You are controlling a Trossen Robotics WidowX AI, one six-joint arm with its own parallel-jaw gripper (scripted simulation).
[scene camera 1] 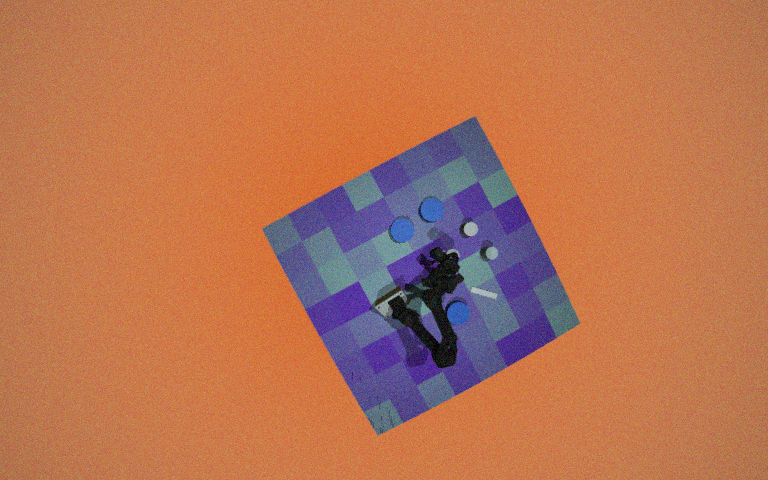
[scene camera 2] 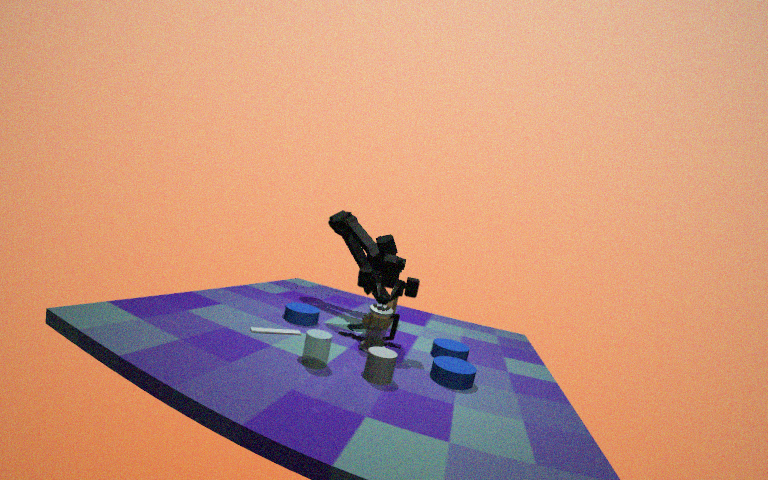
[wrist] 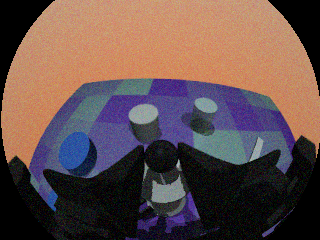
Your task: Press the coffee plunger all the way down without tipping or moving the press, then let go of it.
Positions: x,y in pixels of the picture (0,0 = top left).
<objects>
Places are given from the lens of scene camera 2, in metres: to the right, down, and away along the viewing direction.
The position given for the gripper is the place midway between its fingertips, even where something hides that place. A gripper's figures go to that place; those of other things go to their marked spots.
gripper (scene camera 2: pixel 383 299): 0.00, 0.17, 0.92
coffee press (scene camera 2: pixel 380 315): -0.01, 0.21, 0.90
</objects>
